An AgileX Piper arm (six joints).
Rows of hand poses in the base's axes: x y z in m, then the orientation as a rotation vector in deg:
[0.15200, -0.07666, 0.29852, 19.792, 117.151, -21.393]
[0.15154, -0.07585, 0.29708, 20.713, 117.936, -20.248]
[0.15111, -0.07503, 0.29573, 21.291, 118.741, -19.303]
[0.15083, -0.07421, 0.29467, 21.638, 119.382, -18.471]
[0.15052, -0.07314, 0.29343, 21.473, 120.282, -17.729]
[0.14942, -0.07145, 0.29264, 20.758, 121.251, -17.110]
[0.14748, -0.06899, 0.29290, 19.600, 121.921, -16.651]
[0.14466, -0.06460, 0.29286, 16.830, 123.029, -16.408]
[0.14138, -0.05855, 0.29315, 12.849, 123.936, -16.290]
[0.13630, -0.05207, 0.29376, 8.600, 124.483, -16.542]
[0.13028, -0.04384, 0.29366, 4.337, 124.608, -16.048]
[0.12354, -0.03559, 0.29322, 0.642, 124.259, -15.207]
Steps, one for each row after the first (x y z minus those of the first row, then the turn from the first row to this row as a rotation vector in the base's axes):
[-0.00046, 0.00081, -0.00144, 1.339, 0.482, -0.157]
[-0.00089, 0.00163, -0.00279, 2.398, 1.046, -0.156]
[-0.00117, 0.00245, -0.00385, 3.245, 1.486, -0.042]
[-0.00148, 0.00352, -0.00509, 3.869, 2.212, 0.398]
[-0.00258, 0.00521, -0.00588, 4.192, 3.049, 1.172]
[-0.00452, 0.00767, -0.00562, 4.160, 3.646, 2.185]
[-0.00734, 0.01206, -0.00566, 3.408, 4.788, 4.236]
[-0.01062, 0.01811, -0.00537, 2.041, 5.875, 7.067]
[-0.01570, 0.02459, -0.00476, 0.251, 6.781, 9.916]
[-0.02172, 0.03282, -0.00486, -1.125, 7.223, 13.088]
[-0.02846, 0.04107, -0.00530, -2.137, 7.157, 16.025]

